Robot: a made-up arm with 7 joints. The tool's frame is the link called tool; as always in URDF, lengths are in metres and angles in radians. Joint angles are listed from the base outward.
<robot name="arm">
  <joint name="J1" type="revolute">
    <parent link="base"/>
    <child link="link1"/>
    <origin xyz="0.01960 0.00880 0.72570" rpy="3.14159 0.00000 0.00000"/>
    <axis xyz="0 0 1"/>
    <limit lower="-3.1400" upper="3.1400"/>
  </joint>
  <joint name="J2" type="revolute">
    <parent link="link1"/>
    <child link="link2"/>
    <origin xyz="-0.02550 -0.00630 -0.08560" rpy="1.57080 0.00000 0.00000"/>
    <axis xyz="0 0 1"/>
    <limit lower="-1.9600" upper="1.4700"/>
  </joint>
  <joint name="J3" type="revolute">
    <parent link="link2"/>
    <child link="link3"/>
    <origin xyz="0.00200 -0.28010 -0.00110" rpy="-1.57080 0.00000 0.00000"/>
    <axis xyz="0 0 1"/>
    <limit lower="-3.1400" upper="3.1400"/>
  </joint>
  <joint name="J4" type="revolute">
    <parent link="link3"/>
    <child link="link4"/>
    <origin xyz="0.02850 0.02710 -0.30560" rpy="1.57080 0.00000 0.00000"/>
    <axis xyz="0 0 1"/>
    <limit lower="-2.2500" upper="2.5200"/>
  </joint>
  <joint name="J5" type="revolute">
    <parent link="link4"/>
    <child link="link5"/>
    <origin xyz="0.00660 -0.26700 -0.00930" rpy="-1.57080 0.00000 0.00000"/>
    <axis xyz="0 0 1"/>
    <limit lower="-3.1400" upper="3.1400"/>
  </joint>
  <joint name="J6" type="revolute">
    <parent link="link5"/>
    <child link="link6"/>
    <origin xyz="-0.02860 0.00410 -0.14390" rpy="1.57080 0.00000 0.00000"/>
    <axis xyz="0 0 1"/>
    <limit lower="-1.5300" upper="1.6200"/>
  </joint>
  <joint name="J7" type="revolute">
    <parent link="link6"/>
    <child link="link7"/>
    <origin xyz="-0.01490 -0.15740 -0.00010" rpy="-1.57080 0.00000 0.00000"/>
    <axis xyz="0 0 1"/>
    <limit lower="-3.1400" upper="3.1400"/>
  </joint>
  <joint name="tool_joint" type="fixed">
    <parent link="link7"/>
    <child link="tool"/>
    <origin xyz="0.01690 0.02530 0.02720" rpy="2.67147 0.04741 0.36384"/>
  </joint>
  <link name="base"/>
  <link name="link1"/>
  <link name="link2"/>
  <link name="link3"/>
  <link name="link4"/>
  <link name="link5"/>
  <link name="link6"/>
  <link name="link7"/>
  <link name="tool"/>
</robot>
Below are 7 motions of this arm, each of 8 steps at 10 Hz.
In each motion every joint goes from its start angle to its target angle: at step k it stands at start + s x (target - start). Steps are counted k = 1, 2, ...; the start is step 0. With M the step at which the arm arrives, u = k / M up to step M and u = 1 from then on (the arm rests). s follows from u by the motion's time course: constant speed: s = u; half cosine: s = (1 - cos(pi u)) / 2; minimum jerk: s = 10 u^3 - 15 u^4 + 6 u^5.
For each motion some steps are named. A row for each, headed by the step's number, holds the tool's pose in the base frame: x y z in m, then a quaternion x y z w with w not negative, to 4 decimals.
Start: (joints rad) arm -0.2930 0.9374 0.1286 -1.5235 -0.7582 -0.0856 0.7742
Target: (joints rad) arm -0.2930 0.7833 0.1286 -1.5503 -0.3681 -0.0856 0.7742
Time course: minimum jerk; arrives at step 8
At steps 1, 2, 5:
1: 0.1697 0.0218 1.5820 -0.1465 -0.3125 -0.1334 0.9290
2: 0.1569 0.0187 1.5822 -0.1389 -0.3153 -0.1510 0.9266
5: 0.0669 -0.0007 1.5773 -0.0763 -0.3292 -0.2715 0.9012

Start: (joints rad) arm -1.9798 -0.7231 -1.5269 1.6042 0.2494 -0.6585 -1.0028
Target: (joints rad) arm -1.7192 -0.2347 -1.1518 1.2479 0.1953 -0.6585 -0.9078
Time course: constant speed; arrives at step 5
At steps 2, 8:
2: -0.4009 -0.4226 1.5050 0.3158 0.4368 -0.8064 0.2434
8: -0.4245 -0.0577 1.6770 0.2474 0.2912 -0.9185 0.1017

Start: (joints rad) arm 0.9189 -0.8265 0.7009 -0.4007 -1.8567 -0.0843 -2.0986
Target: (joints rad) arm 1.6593 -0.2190 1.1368 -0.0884 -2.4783 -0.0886 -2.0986
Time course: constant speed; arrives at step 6
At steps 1, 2, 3, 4, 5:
1: -0.3755 0.7929 1.5189 -0.5073 0.0819 0.7403 0.4335
2: -0.2514 0.7485 1.6240 -0.4426 0.0692 0.7419 0.4989
3: -0.1444 0.6747 1.7153 -0.3832 0.0454 0.7329 0.5603
4: -0.0615 0.5778 1.7916 -0.3312 0.0121 0.7137 0.6170
5: -0.0074 0.4659 1.8518 -0.2884 -0.0286 0.6852 0.6682

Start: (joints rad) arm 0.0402 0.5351 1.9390 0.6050 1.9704 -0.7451 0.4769
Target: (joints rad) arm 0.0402 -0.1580 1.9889 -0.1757 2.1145 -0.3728 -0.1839
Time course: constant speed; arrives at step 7
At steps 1, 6, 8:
1: 0.3905 -0.3014 1.7459 0.4107 -0.2447 0.5081 0.7165
6: -0.0355 -0.0168 1.9288 0.0487 -0.2540 0.7547 0.6029
8: -0.1268 0.0456 1.9214 -0.0226 -0.2330 0.7869 0.5709

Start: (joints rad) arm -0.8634 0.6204 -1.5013 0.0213 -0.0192 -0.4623 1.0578
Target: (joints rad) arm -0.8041 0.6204 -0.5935 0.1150 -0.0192 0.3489 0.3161
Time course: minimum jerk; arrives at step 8
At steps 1, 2, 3, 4, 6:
1: 0.5040 0.4765 1.6708 -0.1157 0.2241 0.4361 0.8638
2: 0.5010 0.4808 1.6778 -0.1502 0.2010 0.4388 0.8629
3: 0.4960 0.4920 1.6862 -0.2219 0.1701 0.4432 0.8517
4: 0.4940 0.5100 1.6858 -0.3174 0.1612 0.4460 0.8212
6: 0.5109 0.5358 1.6563 -0.4593 0.2323 0.4379 0.7372

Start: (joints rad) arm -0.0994 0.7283 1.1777 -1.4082 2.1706 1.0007 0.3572
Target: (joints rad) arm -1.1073 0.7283 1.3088 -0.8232 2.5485 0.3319 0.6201
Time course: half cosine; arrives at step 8
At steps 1, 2, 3, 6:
1: 0.1605 0.4390 1.4326 0.4802 -0.0348 -0.8397 0.2511
2: 0.1416 0.4700 1.4512 0.4804 -0.0193 -0.8474 0.2255
3: 0.1090 0.5134 1.4788 0.4752 0.0021 -0.8598 0.1870
6: -0.0294 0.6242 1.5643 0.4180 0.0445 -0.9052 0.0624

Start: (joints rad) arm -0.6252 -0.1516 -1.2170 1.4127 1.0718 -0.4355 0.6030
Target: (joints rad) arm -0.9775 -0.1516 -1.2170 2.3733 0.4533 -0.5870 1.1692
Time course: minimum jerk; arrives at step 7
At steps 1, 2, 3, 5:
1: -0.2712 0.4394 1.5542 -0.6103 -0.4000 -0.0801 0.6790
2: -0.2840 0.4425 1.5027 -0.6303 -0.4168 -0.0560 0.6526
3: -0.3020 0.4349 1.4058 -0.6648 -0.4436 -0.0185 0.6007
5: -0.3030 0.3649 1.1984 -0.7321 -0.4895 0.0228 0.4733

